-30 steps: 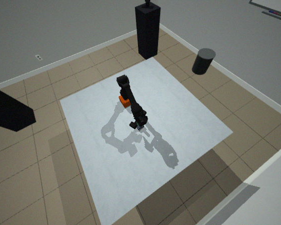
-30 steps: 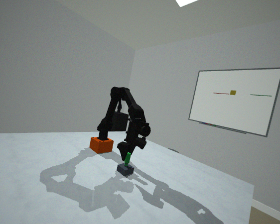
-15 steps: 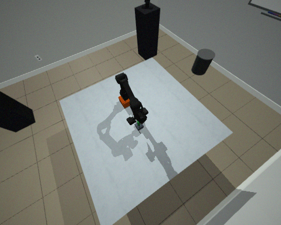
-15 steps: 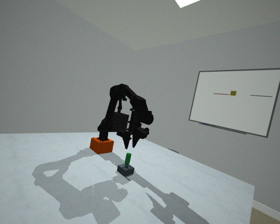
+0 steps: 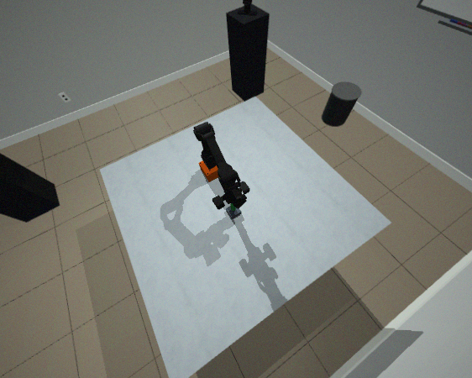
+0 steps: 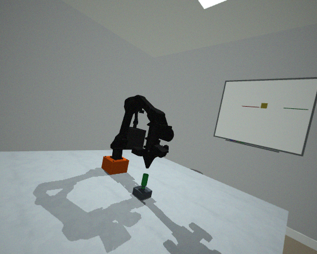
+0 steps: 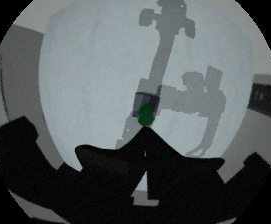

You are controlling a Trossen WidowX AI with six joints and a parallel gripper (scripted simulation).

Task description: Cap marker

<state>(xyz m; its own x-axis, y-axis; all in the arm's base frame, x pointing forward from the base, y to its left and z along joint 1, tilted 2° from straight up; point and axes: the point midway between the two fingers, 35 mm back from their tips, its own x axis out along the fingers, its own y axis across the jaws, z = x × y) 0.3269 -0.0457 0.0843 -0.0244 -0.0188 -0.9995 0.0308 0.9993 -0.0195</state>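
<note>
The green cap is 60 mm below my gripper tip.
</note>
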